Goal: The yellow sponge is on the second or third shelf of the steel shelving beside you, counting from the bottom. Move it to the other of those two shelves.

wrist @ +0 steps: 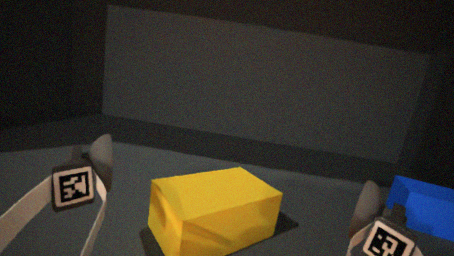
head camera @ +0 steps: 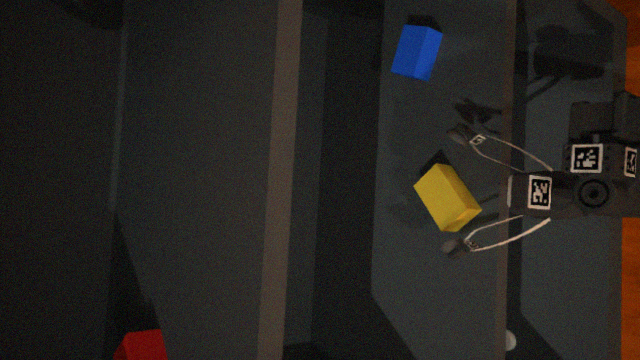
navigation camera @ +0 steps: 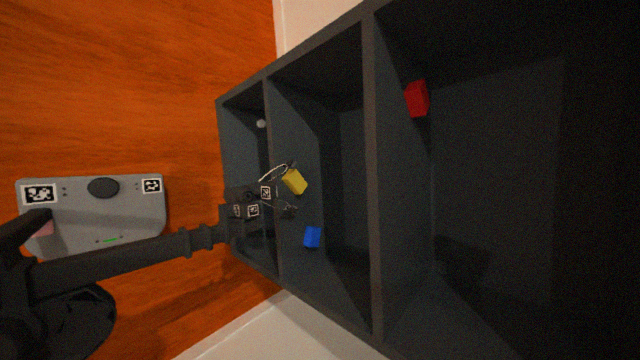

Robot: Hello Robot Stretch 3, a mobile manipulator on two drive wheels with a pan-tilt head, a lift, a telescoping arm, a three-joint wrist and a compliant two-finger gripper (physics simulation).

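The yellow sponge lies on the second shelf from the bottom, turned at an angle. My gripper is open, with its fingers spread wide on either side of the sponge. The sponge shows between the fingers in the wrist view, low in the picture, with a gap on each side. The gripper body reaches in over the shelf's front edge. The third shelf is the level above.
A blue block lies on the second shelf, beyond one finger. A red block is on the third shelf. A small white object shows at the bottom level. The third shelf's front edge runs above the gripper.
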